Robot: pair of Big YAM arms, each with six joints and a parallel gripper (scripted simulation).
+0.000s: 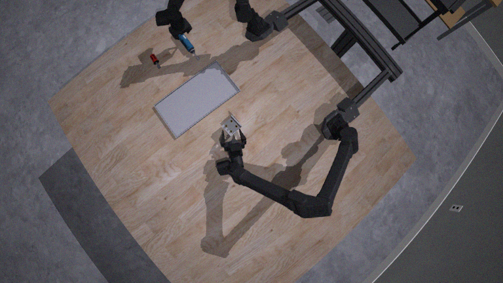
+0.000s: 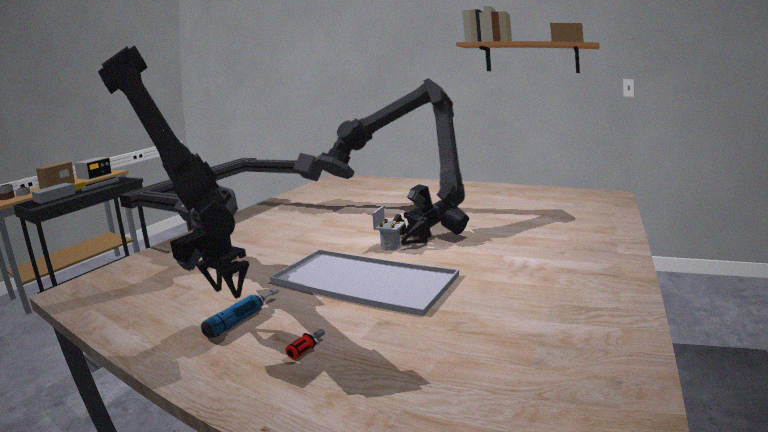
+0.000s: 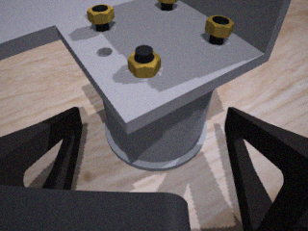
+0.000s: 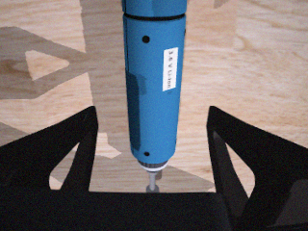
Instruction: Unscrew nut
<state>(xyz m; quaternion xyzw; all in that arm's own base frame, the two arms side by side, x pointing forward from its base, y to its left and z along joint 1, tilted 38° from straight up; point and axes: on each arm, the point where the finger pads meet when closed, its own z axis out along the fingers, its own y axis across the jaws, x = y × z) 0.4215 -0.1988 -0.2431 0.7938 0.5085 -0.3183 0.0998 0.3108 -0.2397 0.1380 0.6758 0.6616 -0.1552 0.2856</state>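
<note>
My left hand is 1 cm past the joint module, 1 cm to the left of it and 1 cm below it. The rest, counted from my left hand: shallow grey tray: 4 cm ahead, 25 cm to the right, 2 cm below; then grey bracket plate: 1 cm behind, 1 cm to the right, 5 cm above; then nut: 1 cm ahead, 1 cm to the left, 5 cm above.
</note>
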